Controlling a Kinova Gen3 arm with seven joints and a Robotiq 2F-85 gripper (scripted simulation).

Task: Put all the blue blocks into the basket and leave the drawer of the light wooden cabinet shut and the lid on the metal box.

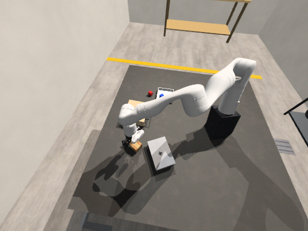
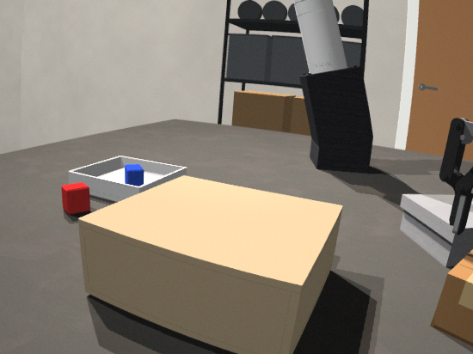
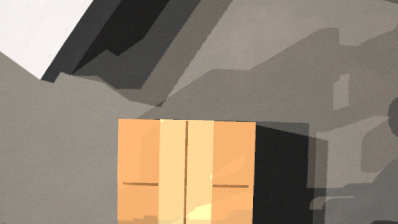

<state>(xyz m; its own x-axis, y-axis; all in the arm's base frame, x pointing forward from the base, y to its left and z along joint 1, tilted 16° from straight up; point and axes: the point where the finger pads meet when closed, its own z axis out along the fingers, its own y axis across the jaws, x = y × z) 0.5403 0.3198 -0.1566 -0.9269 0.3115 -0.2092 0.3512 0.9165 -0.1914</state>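
My hand is 4 cm above the brown box. From my hand the other things lie so: grey metal box (20 cm behind, 5 cm below); lid (20 cm behind, 3 cm below); drawer (6 cm ahead, 24 cm to the right, 5 cm below).
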